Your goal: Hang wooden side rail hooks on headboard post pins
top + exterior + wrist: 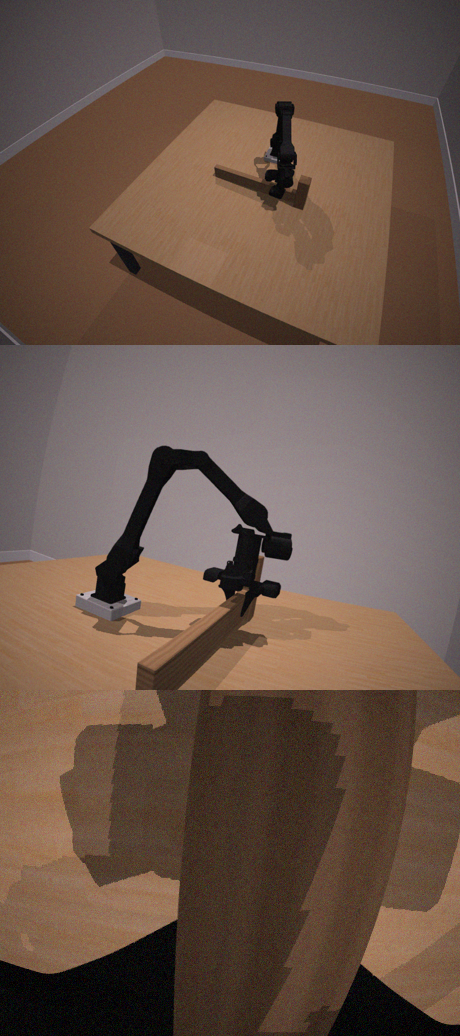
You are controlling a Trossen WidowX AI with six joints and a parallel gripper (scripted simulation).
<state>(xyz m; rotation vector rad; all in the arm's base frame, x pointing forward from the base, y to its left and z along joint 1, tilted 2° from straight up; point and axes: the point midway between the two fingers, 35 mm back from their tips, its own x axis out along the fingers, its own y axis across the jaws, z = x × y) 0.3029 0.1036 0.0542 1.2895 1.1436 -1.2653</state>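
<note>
Now: gripper tip 10 cm to the right of the headboard post and 5 cm below it.
</note>
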